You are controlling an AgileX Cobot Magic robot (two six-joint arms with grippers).
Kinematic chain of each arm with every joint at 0, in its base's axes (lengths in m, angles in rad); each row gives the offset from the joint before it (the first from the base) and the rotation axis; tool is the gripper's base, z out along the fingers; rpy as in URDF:
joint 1: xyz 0 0 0.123 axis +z
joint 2: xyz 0 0 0 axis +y
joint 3: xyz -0.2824 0 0.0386 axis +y
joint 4: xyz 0.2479 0 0.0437 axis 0.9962 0 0.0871
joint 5: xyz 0 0 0 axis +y
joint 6: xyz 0.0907 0 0.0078 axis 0.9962 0 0.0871
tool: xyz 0 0 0 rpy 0 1.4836 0
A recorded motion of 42 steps. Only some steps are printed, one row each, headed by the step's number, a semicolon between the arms.
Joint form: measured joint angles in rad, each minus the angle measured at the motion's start. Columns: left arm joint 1, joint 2, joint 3, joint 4, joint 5, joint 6; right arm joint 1, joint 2, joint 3, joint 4, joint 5, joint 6.
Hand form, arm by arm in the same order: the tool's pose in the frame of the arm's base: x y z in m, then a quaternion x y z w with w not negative. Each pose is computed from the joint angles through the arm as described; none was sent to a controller.
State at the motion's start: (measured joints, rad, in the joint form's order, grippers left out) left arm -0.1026 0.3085 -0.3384 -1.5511 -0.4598 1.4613; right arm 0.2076 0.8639 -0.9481 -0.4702 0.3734 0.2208
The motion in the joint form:
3: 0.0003 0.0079 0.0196 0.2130 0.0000 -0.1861; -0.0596 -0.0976 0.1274 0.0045 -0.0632 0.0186
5: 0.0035 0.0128 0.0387 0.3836 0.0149 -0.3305; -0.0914 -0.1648 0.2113 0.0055 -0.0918 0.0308
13: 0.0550 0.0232 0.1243 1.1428 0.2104 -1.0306; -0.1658 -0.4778 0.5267 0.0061 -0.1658 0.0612
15: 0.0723 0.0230 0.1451 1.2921 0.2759 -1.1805; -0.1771 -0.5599 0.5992 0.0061 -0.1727 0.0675
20: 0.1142 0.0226 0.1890 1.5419 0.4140 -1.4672; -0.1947 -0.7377 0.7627 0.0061 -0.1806 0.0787
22: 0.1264 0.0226 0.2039 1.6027 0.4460 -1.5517; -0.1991 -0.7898 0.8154 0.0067 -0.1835 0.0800
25: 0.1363 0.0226 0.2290 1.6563 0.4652 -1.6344; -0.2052 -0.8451 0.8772 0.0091 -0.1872 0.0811
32: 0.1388 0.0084 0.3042 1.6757 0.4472 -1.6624; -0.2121 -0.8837 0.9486 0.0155 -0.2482 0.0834
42: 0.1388 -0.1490 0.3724 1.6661 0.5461 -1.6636; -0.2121 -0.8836 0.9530 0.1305 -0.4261 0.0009
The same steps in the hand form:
3: 0.0755 0.0316 0.3084 -0.15145 0.62130 0.08688 0.76387; 0.1579 0.0109 0.3913 -0.08838 0.74833 -0.07109 0.65355
5: 0.0773 0.0284 0.3078 -0.12922 0.60783 0.08606 0.77875; 0.1447 0.0054 0.3756 -0.07626 0.74672 -0.07350 0.65665
13: 0.0860 0.0048 0.2836 -0.01222 0.63353 0.02571 0.77319; 0.0899 -0.0047 0.3116 -0.04684 0.72766 -0.07857 0.67981
15: 0.0874 0.0016 0.2719 0.00102 0.66090 0.01386 0.75034; 0.0786 -0.0058 0.2947 -0.04089 0.72260 -0.07951 0.68546
20: 0.0881 0.0011 0.2449 -0.00981 0.72405 -0.00105 0.68968; 0.0603 -0.0071 0.2526 -0.03094 0.71569 -0.08090 0.69303
22: 0.0877 0.0020 0.2369 -0.02292 0.73974 -0.00531 0.67248; 0.0569 -0.0073 0.2382 -0.02917 0.71508 -0.08138 0.69367
25: 0.0870 0.0030 0.2266 -0.03851 0.75381 -0.01100 0.65587; 0.0544 -0.0074 0.2208 -0.02669 0.71635 -0.08162 0.69244
32: 0.0834 0.0029 0.2038 -0.04280 0.76757 -0.01349 0.63940; 0.0548 -0.0053 0.2038 -0.03133 0.70856 -0.07287 0.70118
42: 0.0682 0.0034 0.1837 -0.05092 0.76996 -0.01257 0.63594; 0.0541 0.0013 0.2170 -0.04346 0.65005 -0.04057 0.75756

